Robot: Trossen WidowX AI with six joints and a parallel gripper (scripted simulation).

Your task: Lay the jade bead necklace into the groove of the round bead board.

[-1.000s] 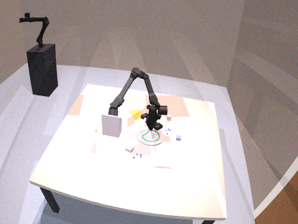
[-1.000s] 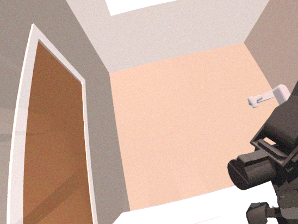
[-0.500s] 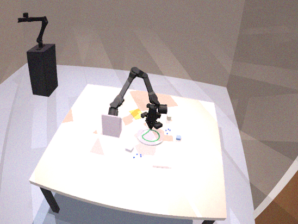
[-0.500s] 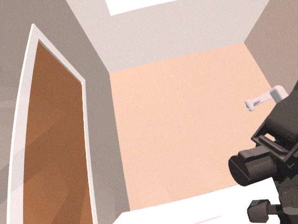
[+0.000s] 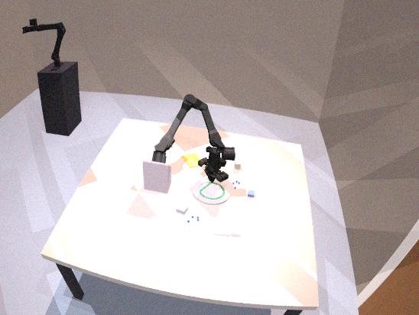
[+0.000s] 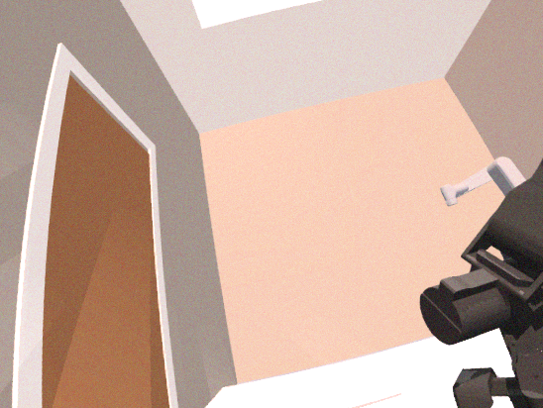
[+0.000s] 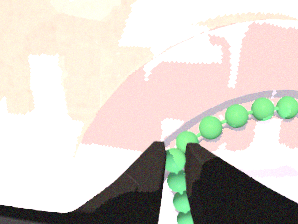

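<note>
Now: the round white bead board 70 mm to the right of my gripper tip, 10 mm below it and 10 mm ahead of it. From my gripper tip the other things lie so: yellow sheet 180 mm to the left, 130 mm behind, 20 mm below; then blue block 220 mm ahead, 40 mm to the right, 10 mm below; then cream block 180 mm to the left, 130 mm ahead.
</note>
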